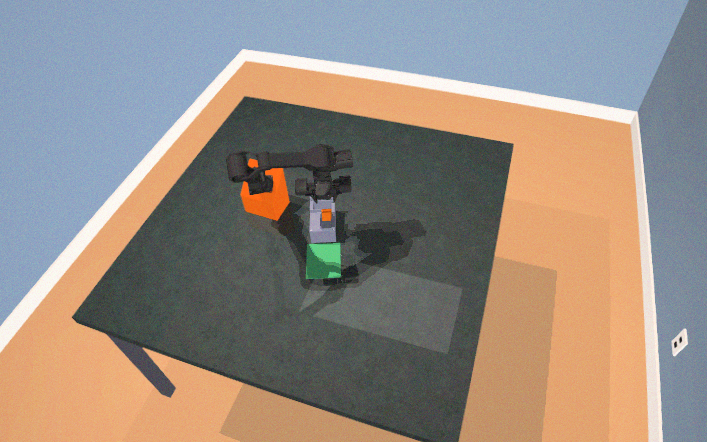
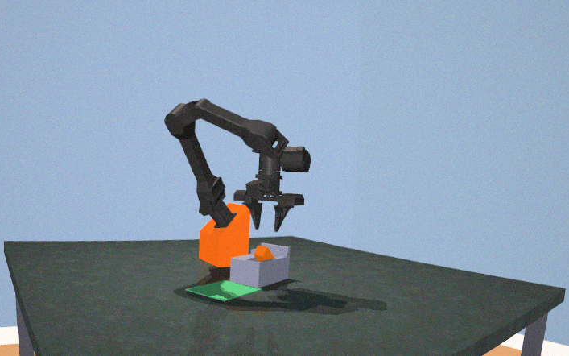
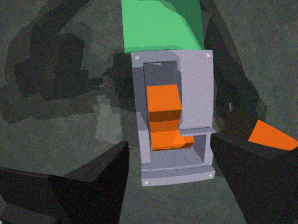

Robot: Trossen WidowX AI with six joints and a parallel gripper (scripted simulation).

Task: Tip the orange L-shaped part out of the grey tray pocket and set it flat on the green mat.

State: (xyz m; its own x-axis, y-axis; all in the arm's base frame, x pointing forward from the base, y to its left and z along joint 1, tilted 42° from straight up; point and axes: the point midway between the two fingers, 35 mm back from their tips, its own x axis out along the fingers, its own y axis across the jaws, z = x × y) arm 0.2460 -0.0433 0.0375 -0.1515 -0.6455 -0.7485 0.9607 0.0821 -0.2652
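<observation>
The orange L-shaped part lies 100 mm below my gripper tip, 30 mm to the left of it and 20 mm behind it. From my gripper tip the other things lie so: green mat: 150 mm to the right, 150 mm below, 20 mm ahead.
</observation>
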